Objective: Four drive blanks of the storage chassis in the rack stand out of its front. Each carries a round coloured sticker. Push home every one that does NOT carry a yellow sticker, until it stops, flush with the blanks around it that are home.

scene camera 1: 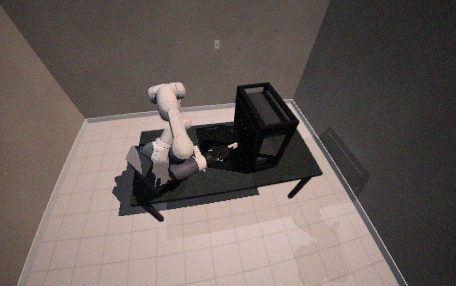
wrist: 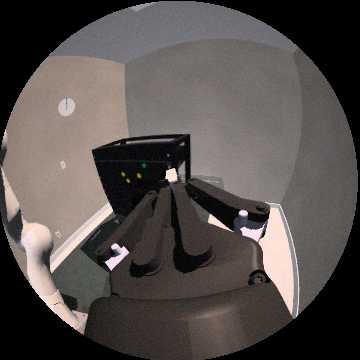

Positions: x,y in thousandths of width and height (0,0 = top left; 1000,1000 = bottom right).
Scene:
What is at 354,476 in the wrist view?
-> A black rack.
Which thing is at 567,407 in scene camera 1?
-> A black rack.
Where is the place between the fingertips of my gripper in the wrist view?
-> At 479,488

